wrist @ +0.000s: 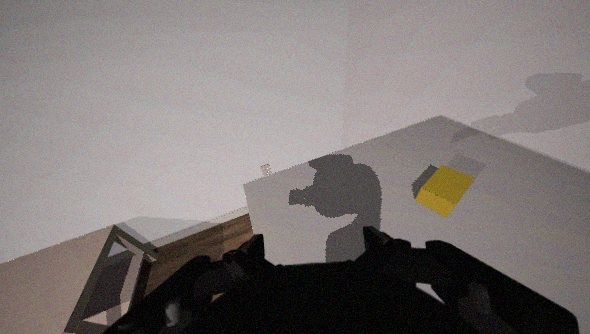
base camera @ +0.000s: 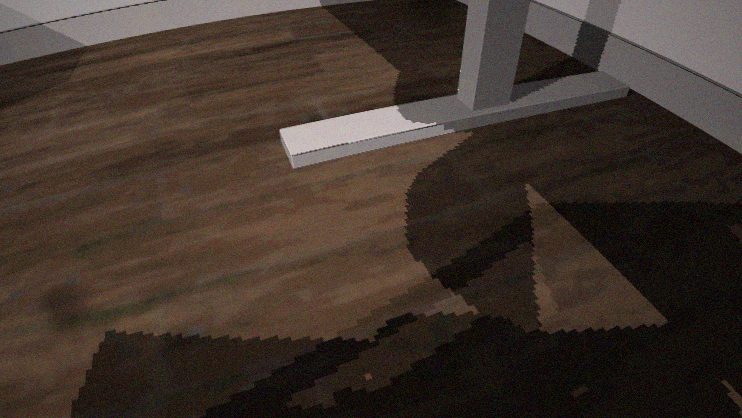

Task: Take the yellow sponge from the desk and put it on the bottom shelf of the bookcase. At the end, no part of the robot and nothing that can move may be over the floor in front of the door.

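Frame: origin at the arm's base, x back, y right, z up, level; centimetres.
Where they show: gripper, fingertip midpoint: (wrist: 313,241).
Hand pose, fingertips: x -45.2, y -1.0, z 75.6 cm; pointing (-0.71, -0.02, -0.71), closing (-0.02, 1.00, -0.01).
Note:
After its pixels a point has its place.
The yellow sponge (wrist: 446,189) @[y 26.7, x -62.2, z 59.8 cm] lies on the light grey desk top (wrist: 510,200) @[y 41.3, x -61.5, z 55.3 cm], toward the right in the wrist view, apart from the fingers. My gripper (wrist: 313,241) @[y -1.0, x -45.2, z 75.6 cm] is open with nothing between its fingers. It is above the desk, and the sponge shows beyond and to the right of the right finger. The arm's shadow falls on the desk top to the left of the sponge. In the base camera view a white desk leg (base camera: 493,57) @[y 19.5, x -71.6, z -28.1 cm] stands on a long flat foot (base camera: 347,132). The bookcase and the door do not show clearly in either view.
A dark-edged open frame (wrist: 91,285) @[y -115.0, x -63.4, z 2.2 cm] stands at the lower left of the wrist view, beside wooden floor (wrist: 200,245) @[y -94.5, x -102.3, z -39.7 cm]. White walls (wrist: 175,100) @[y -67.3, x -129.0, z 65.0 cm] (base camera: 680,41) @[y 60.7, x -83.0, z -26.8 cm] meet behind the desk. The wooden floor (base camera: 207,207) @[y -21.7, x -49.6, z -39.7 cm] around the desk foot carries dark shadows.

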